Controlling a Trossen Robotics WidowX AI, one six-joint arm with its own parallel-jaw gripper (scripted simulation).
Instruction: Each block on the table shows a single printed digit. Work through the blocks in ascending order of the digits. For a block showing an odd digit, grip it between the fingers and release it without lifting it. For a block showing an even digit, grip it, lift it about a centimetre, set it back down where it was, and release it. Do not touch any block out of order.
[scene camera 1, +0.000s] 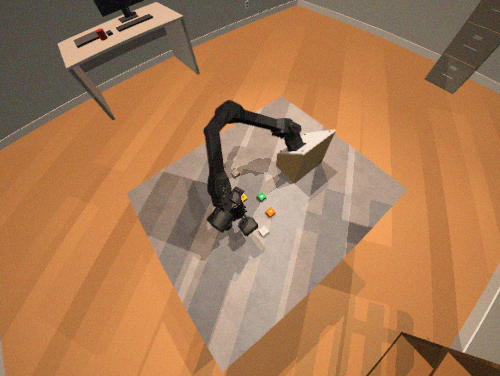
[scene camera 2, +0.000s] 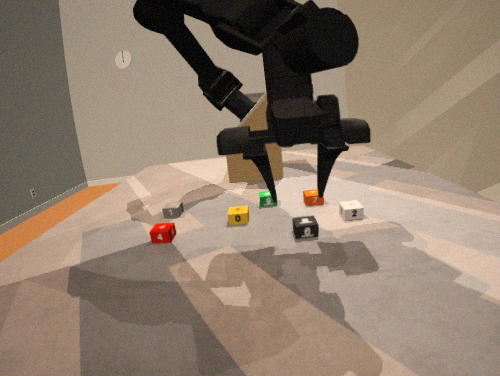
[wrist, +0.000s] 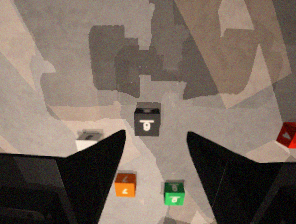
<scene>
My gripper (scene camera 2: 297, 198) is open and holds nothing.
My gripper is seen too in the wrist view (wrist: 156, 135).
</scene>
